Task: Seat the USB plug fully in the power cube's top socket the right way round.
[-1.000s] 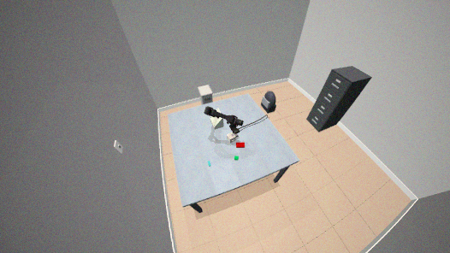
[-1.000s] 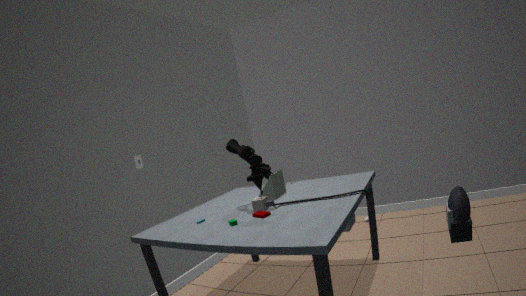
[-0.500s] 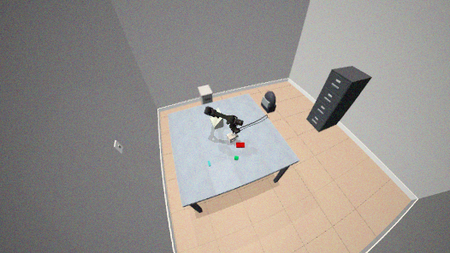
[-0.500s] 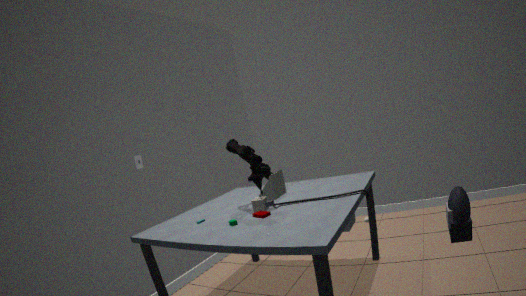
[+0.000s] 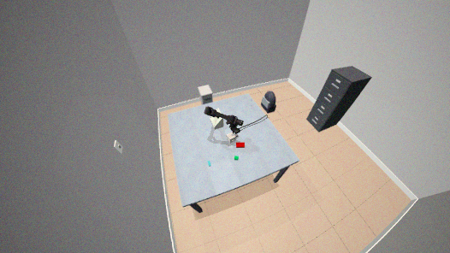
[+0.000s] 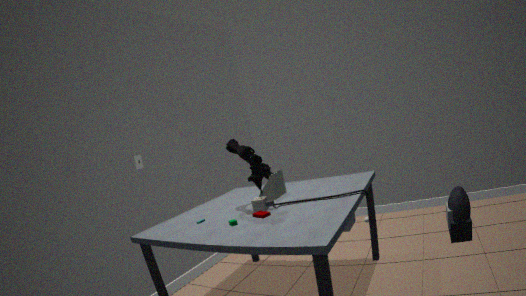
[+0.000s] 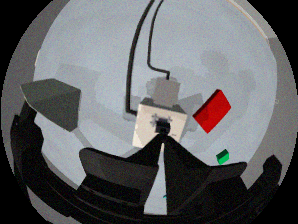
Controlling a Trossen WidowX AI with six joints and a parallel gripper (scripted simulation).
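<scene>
Right now the USB plug is 2 cm below my gripper tip. The rest, counted from my gripper tip: red block: 12 cm ahead, 3 cm to the left, 12 cm below; green block: 25 cm ahead, 9 cm to the right, 12 cm below.
</scene>
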